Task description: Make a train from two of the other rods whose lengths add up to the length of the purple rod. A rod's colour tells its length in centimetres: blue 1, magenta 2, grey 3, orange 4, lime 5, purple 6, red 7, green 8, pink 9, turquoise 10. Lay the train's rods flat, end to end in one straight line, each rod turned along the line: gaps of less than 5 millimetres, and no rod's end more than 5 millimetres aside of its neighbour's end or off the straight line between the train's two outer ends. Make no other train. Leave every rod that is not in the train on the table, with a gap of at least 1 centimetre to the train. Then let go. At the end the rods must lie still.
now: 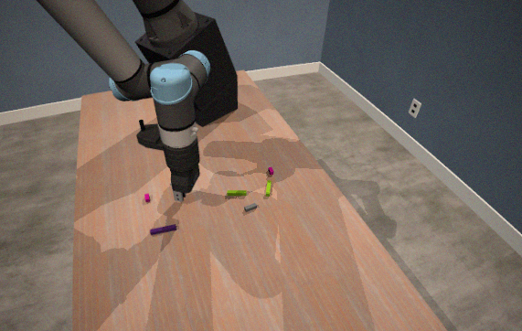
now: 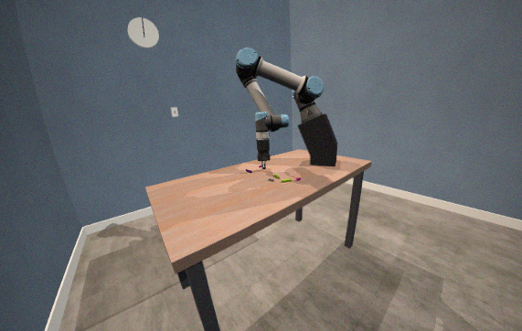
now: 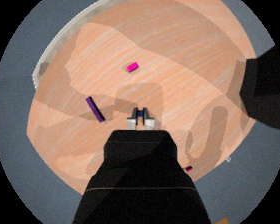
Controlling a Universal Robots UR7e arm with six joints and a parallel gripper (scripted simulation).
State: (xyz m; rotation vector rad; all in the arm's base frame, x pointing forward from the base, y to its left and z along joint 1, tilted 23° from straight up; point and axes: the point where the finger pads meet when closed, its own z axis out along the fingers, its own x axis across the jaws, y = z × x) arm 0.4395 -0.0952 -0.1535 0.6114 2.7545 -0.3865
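My gripper is now 80 mm short of the purple rod, 50 mm to the left of it and 30 mm above it. The rest, counted from my hand: grey rod 170 mm to the left, 60 mm ahead, 30 mm below; then blue rod 10 mm below.
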